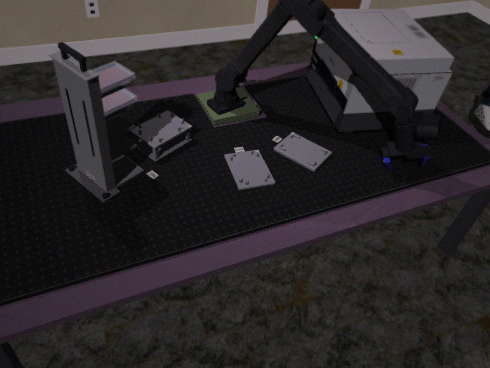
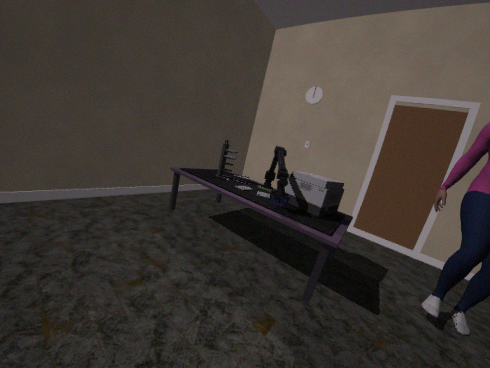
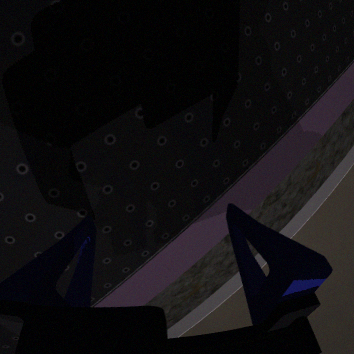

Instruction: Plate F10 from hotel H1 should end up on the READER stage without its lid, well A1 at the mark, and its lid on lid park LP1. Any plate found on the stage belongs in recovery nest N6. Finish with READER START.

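Frame: origin at the arm's base, x ahead, y left, z up, level; centimetres.
Seen in the pictures: gripper, fingertip midpoint: (image 1: 405, 167) (image 2: 281, 207) (image 3: 159, 216); arm's base, origin of the base link: (image 1: 225, 104) (image 2: 266, 187).
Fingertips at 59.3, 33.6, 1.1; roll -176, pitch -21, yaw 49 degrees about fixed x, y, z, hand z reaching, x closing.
Pixels of each thing's middle, then the offset from my fingertips to it, as dx, dy, dz. Level surfaces: height alone.
- white reader, body centre: (image 1: 372, 69) (image 2: 314, 192) -37.5, +17.9, +12.7
- grey hotel tower, body centre: (image 1: 98, 117) (image 2: 226, 159) -46.2, -85.0, +18.8
- upper pink plate, body centre: (image 1: 105, 76) -47.3, -81.1, +29.8
- lower pink plate, body centre: (image 1: 108, 99) -47.3, -81.1, +22.7
- black mat, its level: dz -2.2
My gripper (image 1: 407, 162) (image 2: 280, 201) (image 3: 159, 216) is open and empty, low over the mat beside the white reader (image 1: 422, 82) (image 2: 312, 194), near the table's front edge. The reader's dark front is partly hidden by my arm; no stage or plate shows there. A grey hotel tower (image 1: 85, 115) (image 2: 223, 160) stands at the left. An upper pink plate (image 1: 116, 75) and a lower pink plate (image 1: 119, 99) show on its shelves. A raised stand with pegs (image 1: 161, 129) and two flat pegged pads (image 1: 249, 170) (image 1: 303, 151) lie between hotel and reader. Their labels are unreadable.
My arm's base stands on a green block (image 1: 240, 117) at the back middle. The purple table edge (image 1: 200, 267) (image 3: 170, 250) runs along the front of the black mat (image 1: 200, 215) (image 3: 125, 165). A person (image 2: 472, 225) stands beyond the table's right end. A green light (image 1: 316, 37) shows at the reader.
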